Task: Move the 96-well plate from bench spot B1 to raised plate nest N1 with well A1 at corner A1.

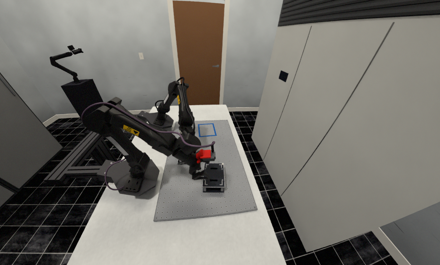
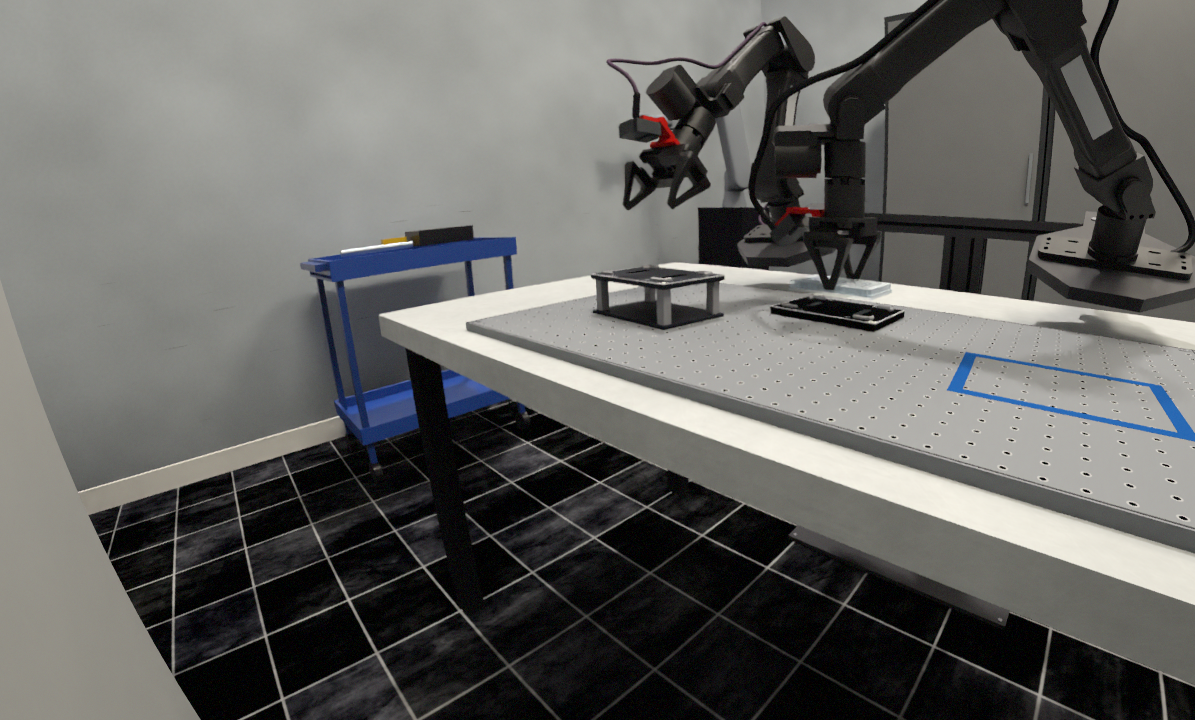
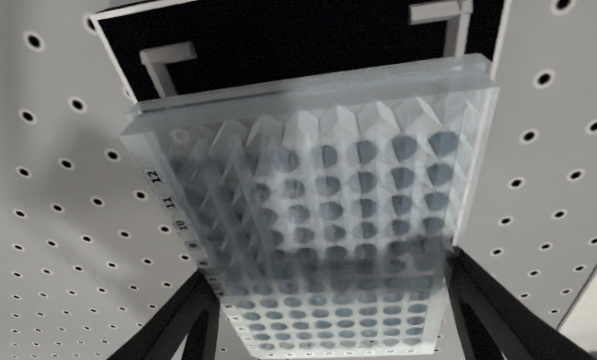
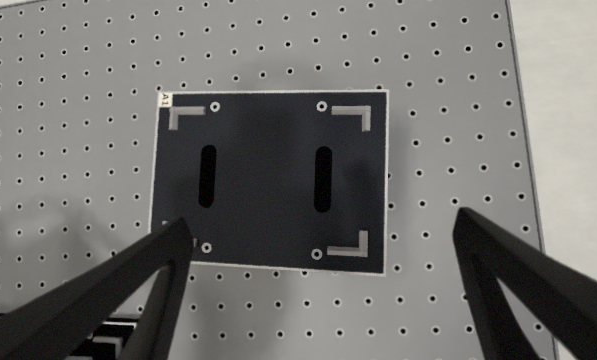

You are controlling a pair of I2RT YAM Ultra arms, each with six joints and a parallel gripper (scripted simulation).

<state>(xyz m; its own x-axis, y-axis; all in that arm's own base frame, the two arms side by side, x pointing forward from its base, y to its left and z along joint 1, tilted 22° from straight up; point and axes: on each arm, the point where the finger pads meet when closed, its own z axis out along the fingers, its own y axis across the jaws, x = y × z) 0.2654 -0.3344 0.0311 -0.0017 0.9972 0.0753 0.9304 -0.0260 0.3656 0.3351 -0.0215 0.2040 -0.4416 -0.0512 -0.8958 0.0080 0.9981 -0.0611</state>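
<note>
My left hand is 1 cm above the clear 96-well plate. Also, from my left hand: black nest plate: 5 cm below.
The clear 96-well plate is 13 cm behind my right hand, 26 cm to the left of it and 12 cm below it. From my right hand the other things lie so: black nest plate: 13 cm behind, 25 cm to the left, 16 cm below.
</note>
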